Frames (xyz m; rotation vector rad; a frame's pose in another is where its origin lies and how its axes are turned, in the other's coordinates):
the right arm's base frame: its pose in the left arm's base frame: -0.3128 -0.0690 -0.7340 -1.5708 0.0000 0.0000
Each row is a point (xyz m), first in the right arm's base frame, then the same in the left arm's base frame.
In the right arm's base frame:
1: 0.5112 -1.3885 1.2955
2: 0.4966 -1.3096 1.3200
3: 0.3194 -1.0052 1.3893
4: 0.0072 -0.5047 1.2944
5: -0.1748 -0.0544 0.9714
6: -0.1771 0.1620 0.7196
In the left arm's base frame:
1: 0.1984 1.2265 0.6545
2: 0.1838 1.2510 0.5756
3: 0.0066 1.3203 0.2712
4: -0.3056 1.2254 -0.2293
5: -0.4876 0.9024 -0.6796
6: -0.4899 0.6506 -0.8960

